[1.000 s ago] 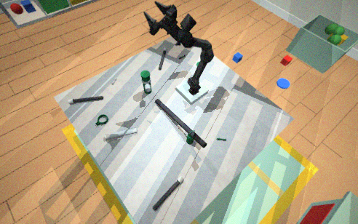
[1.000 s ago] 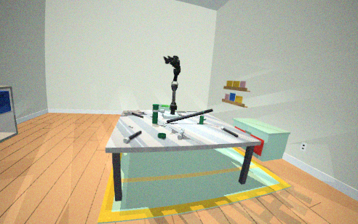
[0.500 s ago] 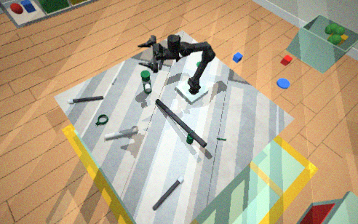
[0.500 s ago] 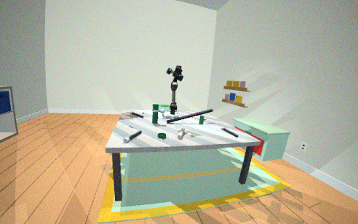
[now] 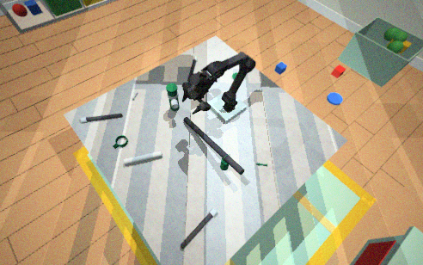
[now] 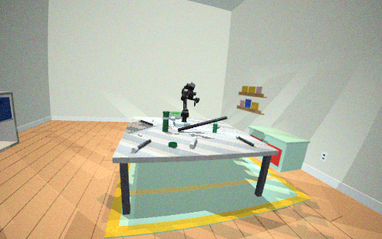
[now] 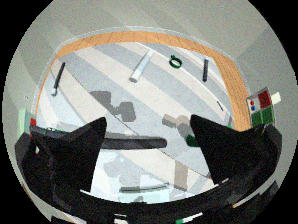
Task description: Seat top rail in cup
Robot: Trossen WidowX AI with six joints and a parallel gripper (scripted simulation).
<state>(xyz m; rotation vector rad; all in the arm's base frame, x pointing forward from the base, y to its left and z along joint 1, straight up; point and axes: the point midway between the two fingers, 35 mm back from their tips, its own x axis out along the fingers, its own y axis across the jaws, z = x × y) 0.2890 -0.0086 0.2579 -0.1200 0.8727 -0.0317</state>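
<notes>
Right now my gripper tip is 17 cm to the left of the rail-end cup, 14 cm above it and 1 cm past it. From my gripper tip the other things lie so: green loop cap 31 cm to the left, 17 cm below, 4 cm behind; then green bolt 44 cm to the left, 27 cm below, 23 cm behind; then white pipe 32 cm ahead, 26 cm below, 2 cm to the right.
</notes>
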